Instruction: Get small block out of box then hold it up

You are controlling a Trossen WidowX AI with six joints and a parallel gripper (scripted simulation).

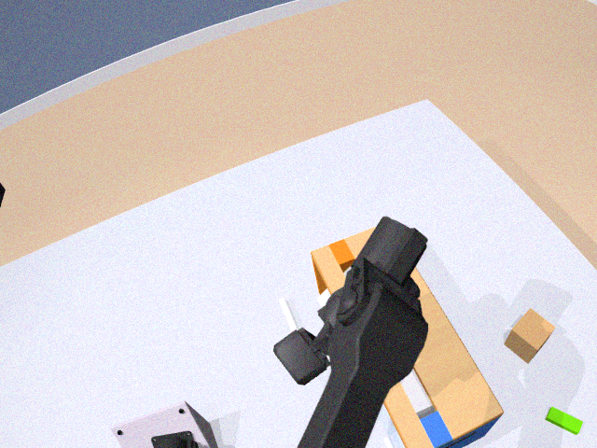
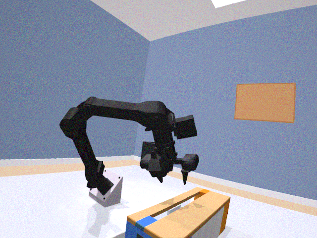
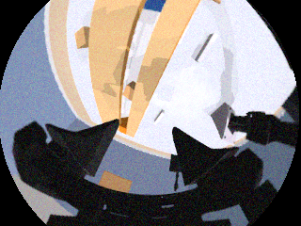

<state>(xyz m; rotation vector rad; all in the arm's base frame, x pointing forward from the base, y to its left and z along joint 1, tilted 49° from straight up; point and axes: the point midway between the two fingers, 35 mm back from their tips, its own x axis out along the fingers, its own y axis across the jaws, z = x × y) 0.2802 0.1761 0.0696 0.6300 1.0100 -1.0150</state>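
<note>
The box is 4 cm ahead of my gripper tip, 1 cm to the right of it and 11 cm below it. Also, from my gripper tip: tan cube (31 cm ahead, 7 cm to the right, 15 cm below); then tan block (6 cm ahead, 2 cm to the left, 9 cm below).
</note>
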